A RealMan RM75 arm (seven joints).
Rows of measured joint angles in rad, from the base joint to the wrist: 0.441 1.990 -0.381 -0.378 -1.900 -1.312 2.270; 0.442 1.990 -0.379 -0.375 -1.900 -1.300 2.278; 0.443 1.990 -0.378 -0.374 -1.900 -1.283 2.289; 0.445 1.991 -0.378 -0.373 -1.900 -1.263 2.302; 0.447 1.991 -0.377 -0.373 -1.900 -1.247 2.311; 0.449 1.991 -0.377 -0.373 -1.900 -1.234 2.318; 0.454 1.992 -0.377 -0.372 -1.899 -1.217 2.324; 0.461 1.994 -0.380 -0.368 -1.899 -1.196 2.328; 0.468 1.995 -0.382 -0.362 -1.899 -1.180 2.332; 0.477 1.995 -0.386 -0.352 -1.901 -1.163 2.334; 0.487 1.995 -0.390 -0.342 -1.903 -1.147 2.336; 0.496 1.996 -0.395 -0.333 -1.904 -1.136 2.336
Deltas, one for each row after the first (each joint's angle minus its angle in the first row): 0.001 0.000 0.002 0.003 0.000 0.012 0.008; 0.002 0.000 0.003 0.004 0.000 0.029 0.019; 0.004 0.001 0.003 0.005 0.000 0.049 0.032; 0.006 0.001 0.004 0.005 0.000 0.065 0.041; 0.008 0.001 0.004 0.005 0.000 0.078 0.048; 0.013 0.002 0.004 0.006 0.001 0.095 0.054; 0.020 0.004 0.001 0.010 0.001 0.116 0.058; 0.027 0.005 -0.001 0.016 0.001 0.132 0.062; 0.036 0.005 -0.005 0.026 -0.001 0.149 0.064; 0.046 0.005 -0.009 0.036 -0.003 0.165 0.066; 0.055 0.006 -0.014 0.045 -0.004 0.176 0.066
